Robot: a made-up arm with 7 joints. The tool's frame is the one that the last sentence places. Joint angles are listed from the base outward.
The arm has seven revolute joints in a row. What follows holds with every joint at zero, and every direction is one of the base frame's.
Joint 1 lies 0.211 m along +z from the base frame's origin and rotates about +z.
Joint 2 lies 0.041 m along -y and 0.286 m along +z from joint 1 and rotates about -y.
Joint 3 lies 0.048 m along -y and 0.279 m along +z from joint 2 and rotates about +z.
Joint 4 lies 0.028 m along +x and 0.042 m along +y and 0.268 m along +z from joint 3 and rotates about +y.
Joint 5 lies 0.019 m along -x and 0.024 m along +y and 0.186 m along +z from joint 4 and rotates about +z.
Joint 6 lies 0.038 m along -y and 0.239 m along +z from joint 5 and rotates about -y.
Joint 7 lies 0.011 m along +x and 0.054 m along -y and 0.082 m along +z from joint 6 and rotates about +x.
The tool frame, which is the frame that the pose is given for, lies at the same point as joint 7; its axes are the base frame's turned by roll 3.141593, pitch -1.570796 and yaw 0 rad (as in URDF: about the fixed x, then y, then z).
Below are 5 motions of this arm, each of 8 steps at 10 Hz.
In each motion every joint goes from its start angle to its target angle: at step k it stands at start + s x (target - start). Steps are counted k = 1, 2, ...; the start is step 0. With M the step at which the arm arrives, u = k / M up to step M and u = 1 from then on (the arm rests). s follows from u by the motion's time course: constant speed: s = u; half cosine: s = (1 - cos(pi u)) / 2; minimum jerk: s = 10 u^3 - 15 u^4 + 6 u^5.
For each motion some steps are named. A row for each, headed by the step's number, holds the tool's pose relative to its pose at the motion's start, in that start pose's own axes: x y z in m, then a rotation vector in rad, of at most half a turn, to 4 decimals.
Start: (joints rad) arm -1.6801 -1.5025 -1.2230 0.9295 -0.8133 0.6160 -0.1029
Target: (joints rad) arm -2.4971 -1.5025 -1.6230 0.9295 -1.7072 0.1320 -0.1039
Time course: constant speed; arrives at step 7
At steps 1, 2, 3, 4, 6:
1: -0.0185 -0.0417 0.1188 -0.0732 -0.2053 -0.1071
2: -0.0508 -0.0905 0.2326 -0.1475 -0.4032 -0.2277
3: -0.0965 -0.1455 0.3394 -0.2244 -0.5906 -0.3617
4: -0.1548 -0.2054 0.4371 -0.3052 -0.7644 -0.5091
6: -0.3052 -0.3351 0.5993 -0.4840 -1.0560 -0.8431

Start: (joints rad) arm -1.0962 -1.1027 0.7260 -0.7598 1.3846 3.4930 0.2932
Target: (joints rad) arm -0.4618 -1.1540 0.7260 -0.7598 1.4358 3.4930 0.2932
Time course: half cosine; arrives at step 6
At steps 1, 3, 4, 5, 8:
1: 0.0232 0.0106 -0.0166 -0.0262 -0.0033 -0.0368
3: 0.1828 0.0489 -0.1269 -0.1938 -0.0265 -0.2752
4: 0.2793 0.0459 -0.1904 -0.2895 -0.0413 -0.4134
5: 0.3503 0.0318 -0.2355 -0.3591 -0.0527 -0.5148
8: 0.3761 0.0242 -0.2515 -0.3844 -0.0571 -0.5519

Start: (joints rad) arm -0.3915 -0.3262 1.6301 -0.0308 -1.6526 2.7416 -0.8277
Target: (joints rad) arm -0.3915 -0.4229 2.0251 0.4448 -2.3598 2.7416 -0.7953
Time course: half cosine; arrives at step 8
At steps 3, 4, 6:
3: 0.0249 -0.0452 -0.0031 0.0955 0.1075 0.1067
4: 0.0449 -0.0672 -0.0022 0.1343 0.1867 0.1687
6: 0.0877 -0.0929 0.0048 0.1649 0.3533 0.2646

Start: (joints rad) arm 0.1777 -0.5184 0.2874 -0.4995 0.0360 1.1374 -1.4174
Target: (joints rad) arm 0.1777 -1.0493 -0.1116 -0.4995 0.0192 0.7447 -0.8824
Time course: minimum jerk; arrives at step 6
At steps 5, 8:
5: -0.1293 -0.4797 0.0051 0.7643 -0.4617 0.1007
8: -0.1344 -0.4980 -0.0001 0.7881 -0.4851 0.1020

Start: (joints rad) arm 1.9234 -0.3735 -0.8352 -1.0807 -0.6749 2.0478 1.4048
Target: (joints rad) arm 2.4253 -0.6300 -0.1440 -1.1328 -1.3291 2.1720 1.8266
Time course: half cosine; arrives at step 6
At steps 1, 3, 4, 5, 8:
1: 0.0074 0.0059 -0.0034 -0.0352 0.0405 0.0172
3: 0.0345 0.0458 -0.0421 -0.2820 0.2699 0.1479
4: 0.0305 0.0653 -0.0733 -0.4357 0.3762 0.2475
5: 0.0176 0.0754 -0.0974 -0.5507 0.4421 0.3359
8: 0.0108 0.0780 -0.1060 -0.5929 0.4637 0.3719

